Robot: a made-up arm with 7 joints.
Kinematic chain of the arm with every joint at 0, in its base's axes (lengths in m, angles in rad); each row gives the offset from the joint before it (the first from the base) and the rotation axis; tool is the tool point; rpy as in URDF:
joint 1: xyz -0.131 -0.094 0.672 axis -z
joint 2: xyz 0 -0.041 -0.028 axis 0.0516 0.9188 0.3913
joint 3: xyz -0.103 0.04 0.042 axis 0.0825 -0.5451 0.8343
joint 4: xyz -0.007 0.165 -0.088 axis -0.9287 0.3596 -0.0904
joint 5: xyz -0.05 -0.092 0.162 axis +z
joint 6: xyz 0.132 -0.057 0 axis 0.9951 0.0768 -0.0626
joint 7: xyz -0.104 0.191 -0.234 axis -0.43 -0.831 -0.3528
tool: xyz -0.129 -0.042 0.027 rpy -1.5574 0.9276 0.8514
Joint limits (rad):
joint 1: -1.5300..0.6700
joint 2: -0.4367..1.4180
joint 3: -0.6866..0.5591
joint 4: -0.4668..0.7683
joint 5: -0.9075..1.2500
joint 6: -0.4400..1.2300
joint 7: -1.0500..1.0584
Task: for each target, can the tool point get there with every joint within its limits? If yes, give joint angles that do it. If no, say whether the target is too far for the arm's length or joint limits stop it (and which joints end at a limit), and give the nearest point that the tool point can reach.
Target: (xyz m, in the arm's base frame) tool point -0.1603 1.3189 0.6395
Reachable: no: too far | nearest point -0.1770 0.4896 0.6300 | short by 0.830 m
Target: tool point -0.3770 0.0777 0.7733
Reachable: yes | joints -0.4426 0.4912 -0.3919 0.6387 0.2011 0.6382 -0.5612
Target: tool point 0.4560 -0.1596 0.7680
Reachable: no: joint limits stop it (at a limit: joint 1, joint 2, joint 3, joint 6, joint 7) | nearest point 0.2542 -0.0860 0.6850 | short by 0.230 m
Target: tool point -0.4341 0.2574 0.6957
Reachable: yes | joints -0.2718 -0.1338 -0.2672 0.3674 0.2770 0.9088 0.7940
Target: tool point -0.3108 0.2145 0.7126
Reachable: yes | joints 0.2622 0.2989 0.0836 0.5044 -0.1653 0.5403 -0.1482
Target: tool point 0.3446 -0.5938 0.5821
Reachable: no: joint limits stop it (at a limit: joint 1, joint 3, joint 4, joint 5, joint 6) | nearest point 0.0714 -0.5228 0.6867 | short by 0.301 m
